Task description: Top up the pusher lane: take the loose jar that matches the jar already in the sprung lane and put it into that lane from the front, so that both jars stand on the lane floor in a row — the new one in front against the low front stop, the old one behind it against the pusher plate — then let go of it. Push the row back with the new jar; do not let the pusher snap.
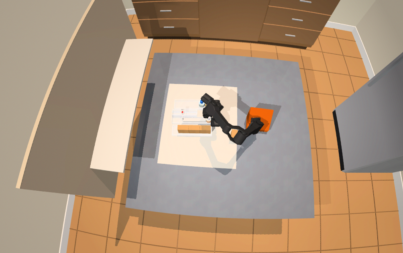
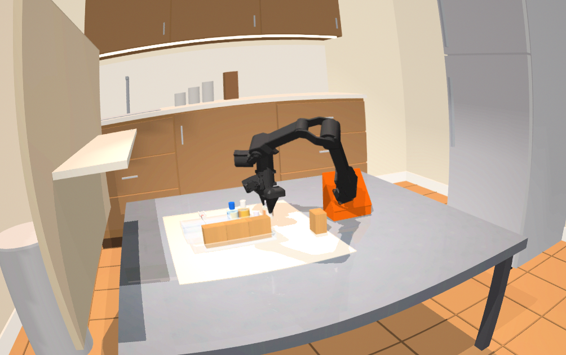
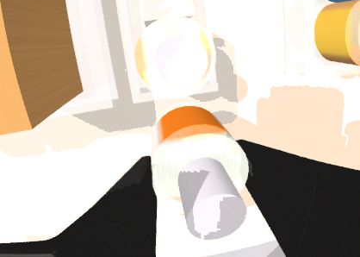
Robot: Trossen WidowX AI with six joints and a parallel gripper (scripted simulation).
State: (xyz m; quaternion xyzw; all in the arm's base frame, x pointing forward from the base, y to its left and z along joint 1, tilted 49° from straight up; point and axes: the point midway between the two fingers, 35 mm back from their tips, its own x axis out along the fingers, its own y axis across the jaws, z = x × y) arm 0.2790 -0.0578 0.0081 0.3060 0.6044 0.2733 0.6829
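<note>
Right now the sprung lane is 19 cm ahead of my gripper tip, 4 cm below it and 2 cm to the right of it. Round my gripper tip: brown box (13 cm behind, 12 cm to the left, 3 cm below); wall shelf (55 cm ahead, 31 cm above, 1 cm to the right); red mark (23 cm ahead, 4 cm to the right, 1 cm above).
</note>
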